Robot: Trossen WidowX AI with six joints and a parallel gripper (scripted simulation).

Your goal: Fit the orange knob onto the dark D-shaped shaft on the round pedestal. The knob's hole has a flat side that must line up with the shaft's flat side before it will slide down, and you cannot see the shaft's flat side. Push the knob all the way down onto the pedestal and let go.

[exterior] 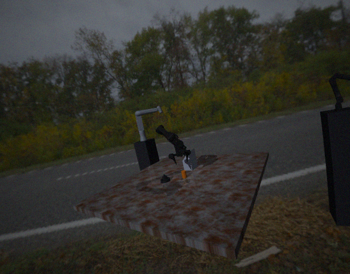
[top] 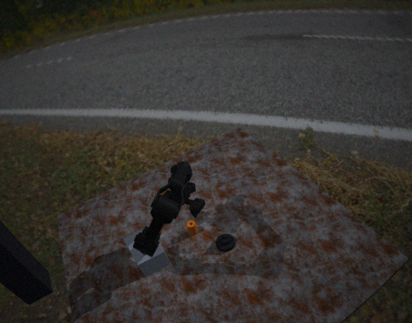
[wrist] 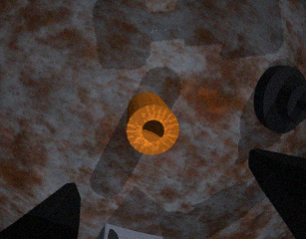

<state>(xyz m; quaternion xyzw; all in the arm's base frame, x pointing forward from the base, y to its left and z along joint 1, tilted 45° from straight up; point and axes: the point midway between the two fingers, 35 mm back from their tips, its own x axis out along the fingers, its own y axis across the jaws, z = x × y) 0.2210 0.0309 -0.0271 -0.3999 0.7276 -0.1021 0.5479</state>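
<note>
Right now the orange knob is 90 mm below my gripper tip. Also, from my gripper tip: dark round pedestal 70 mm ahead, 150 mm to the right, 90 mm below.
</note>
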